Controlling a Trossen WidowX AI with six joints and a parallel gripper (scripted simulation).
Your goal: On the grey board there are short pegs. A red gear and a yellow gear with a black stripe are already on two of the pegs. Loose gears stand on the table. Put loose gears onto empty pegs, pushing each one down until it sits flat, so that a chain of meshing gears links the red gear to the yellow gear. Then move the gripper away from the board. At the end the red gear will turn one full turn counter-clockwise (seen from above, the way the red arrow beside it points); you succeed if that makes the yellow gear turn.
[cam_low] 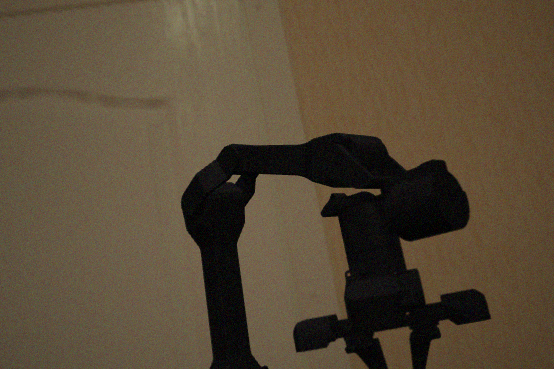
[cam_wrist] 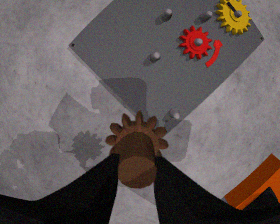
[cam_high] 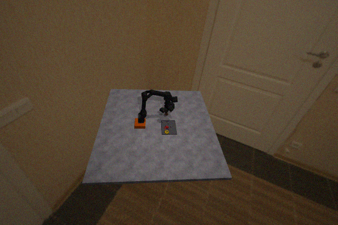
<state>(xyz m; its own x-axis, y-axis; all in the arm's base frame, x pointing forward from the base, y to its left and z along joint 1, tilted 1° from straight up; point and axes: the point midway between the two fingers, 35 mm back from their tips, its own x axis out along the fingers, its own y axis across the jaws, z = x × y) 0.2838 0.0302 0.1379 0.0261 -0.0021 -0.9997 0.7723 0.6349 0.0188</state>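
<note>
Right now my gripper tip is 120 mm above the red gear and 100 mm to the left of it. The rest, counted from my gripper tip: brown gear: 10 mm below; red arrow: 130 mm below, 110 mm to the right, 20 mm behind.
</note>
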